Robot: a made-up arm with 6 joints.
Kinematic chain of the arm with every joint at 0, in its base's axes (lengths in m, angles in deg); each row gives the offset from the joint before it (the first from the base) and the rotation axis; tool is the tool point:
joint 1: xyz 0 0 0.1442 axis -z
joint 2: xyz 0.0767 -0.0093 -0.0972 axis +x
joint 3: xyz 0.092 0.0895 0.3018 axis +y
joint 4: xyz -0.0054 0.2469 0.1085 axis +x
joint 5: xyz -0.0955 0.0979 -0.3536 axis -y
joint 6: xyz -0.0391 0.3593 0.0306 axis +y
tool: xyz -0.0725 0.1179 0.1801
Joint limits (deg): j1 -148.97..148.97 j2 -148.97..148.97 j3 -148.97..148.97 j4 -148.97..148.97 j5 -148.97..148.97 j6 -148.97..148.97
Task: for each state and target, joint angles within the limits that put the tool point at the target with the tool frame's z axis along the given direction. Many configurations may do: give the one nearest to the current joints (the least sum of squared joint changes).
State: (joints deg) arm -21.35 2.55 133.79 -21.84 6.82 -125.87
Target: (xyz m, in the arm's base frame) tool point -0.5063 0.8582 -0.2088 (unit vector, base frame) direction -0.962 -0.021 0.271
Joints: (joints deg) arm -14.50 -39.12 81.94 0.01 22.06 -129.42
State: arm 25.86 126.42 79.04 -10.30 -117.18 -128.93
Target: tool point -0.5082 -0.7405 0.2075 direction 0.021 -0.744 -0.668
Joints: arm 23.98 148.97 51.98 -15.74 -114.18 -145.88
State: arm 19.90 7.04 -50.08 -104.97 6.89 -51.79
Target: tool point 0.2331 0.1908 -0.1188 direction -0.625 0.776 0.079
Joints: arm -14.74 57.37 -52.23 -102.29 10.77 -44.47
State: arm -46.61 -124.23 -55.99 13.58 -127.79 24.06
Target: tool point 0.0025 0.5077 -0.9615 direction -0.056 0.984 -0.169
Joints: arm -65.39 -100.05 -87.11 5.80 -129.75 18.48
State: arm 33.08 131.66 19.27 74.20 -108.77 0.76
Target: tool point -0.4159 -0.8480 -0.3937 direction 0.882 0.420 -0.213
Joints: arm 61.69 131.55 41.01 117.09 -64.82 -39.79
